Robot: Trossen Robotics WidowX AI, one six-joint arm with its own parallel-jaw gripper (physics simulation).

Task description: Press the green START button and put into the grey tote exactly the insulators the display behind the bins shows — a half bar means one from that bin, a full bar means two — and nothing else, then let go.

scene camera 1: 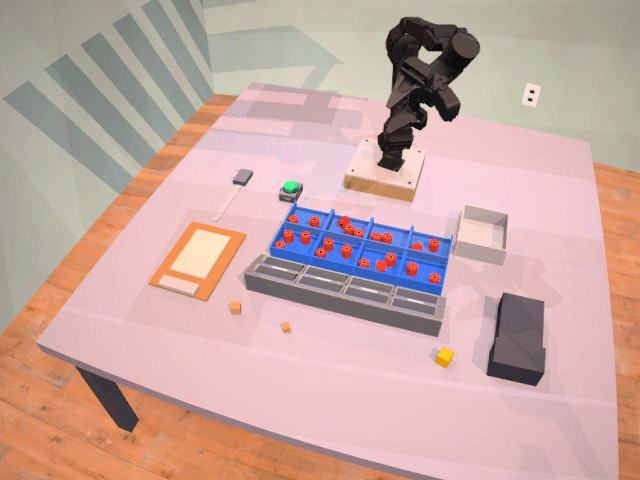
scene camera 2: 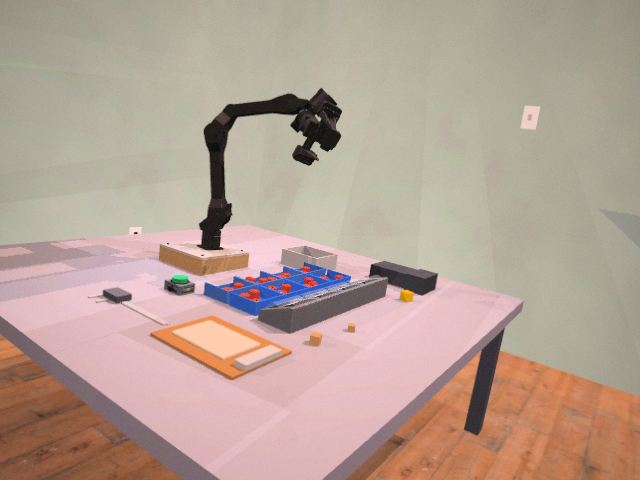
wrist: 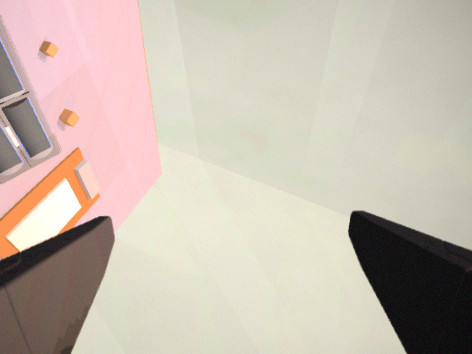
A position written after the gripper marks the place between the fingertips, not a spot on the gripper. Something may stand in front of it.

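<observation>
On scene camera 1 you'd see the gripper point(scene camera 1: 387, 120), open and holding nothing, plus a dark box point(scene camera 1: 517, 354). Scene camera 2 has the box point(scene camera 2: 421, 282) too, along with the gripper point(scene camera 2: 325, 145). And in the wrist view there's the gripper point(wrist: 233, 225).
</observation>
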